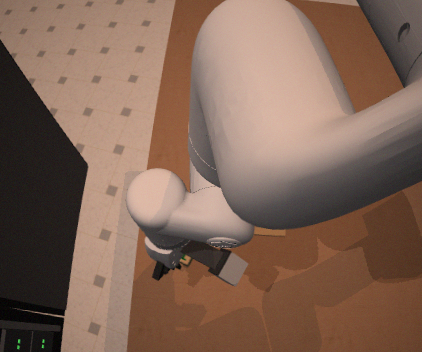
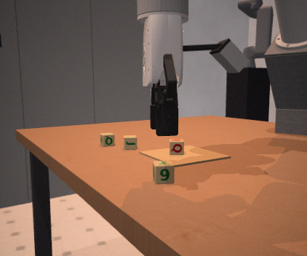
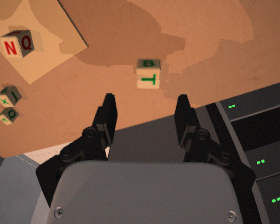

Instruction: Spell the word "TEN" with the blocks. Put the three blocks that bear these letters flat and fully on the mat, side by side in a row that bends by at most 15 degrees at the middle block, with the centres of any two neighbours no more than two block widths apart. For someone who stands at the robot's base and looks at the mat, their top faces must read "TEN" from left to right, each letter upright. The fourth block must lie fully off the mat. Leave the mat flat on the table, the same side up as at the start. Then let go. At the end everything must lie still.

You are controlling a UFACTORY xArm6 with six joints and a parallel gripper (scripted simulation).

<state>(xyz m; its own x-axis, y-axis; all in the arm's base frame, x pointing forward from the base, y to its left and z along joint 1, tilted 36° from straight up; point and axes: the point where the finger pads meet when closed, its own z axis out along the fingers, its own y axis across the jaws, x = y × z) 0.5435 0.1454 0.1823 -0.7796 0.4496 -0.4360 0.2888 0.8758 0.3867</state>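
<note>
My hand is 80 mm above the T block. Also, from my hand: tan mat: 120 mm behind, 130 mm to the right, 90 mm below; X block: 60 mm behind, 260 mm to the right, 80 mm below; E block: 20 mm behind, 330 mm to the right, 80 mm below.
</note>
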